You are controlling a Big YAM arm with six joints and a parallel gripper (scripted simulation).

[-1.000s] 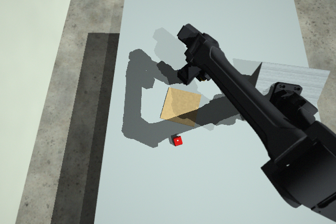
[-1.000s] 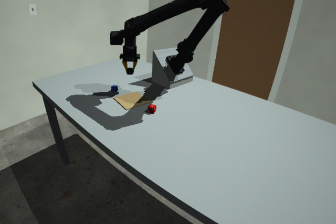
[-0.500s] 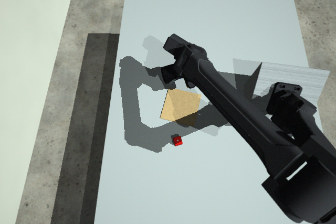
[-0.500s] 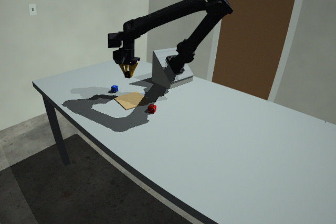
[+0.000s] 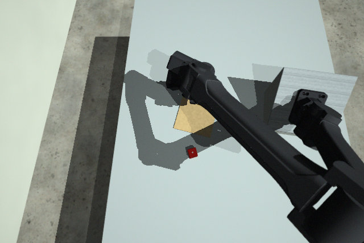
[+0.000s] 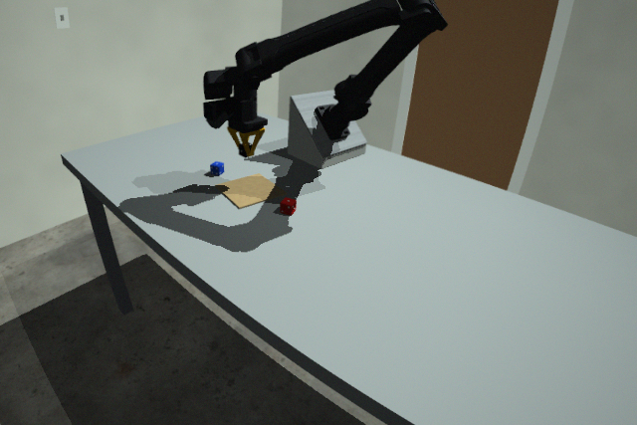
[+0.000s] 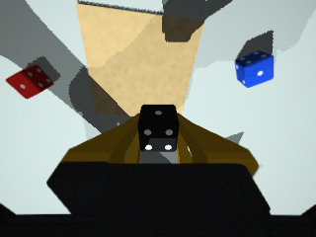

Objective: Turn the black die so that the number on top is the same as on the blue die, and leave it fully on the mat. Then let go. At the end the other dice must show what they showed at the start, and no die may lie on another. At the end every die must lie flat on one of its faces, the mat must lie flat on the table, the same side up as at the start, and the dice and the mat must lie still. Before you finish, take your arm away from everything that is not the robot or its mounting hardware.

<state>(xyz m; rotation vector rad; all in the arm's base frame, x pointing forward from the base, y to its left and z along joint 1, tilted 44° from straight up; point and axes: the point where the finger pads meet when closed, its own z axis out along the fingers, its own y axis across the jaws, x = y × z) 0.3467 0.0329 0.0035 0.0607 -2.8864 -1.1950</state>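
The tan mat is 100 mm below my hand, 30 mm to the left of it and 10 mm ahead of it. Round my hand: red die 170 mm to the left, 80 mm below; blue die 120 mm to the right, 80 mm below, 30 mm ahead; black die right at my hand.
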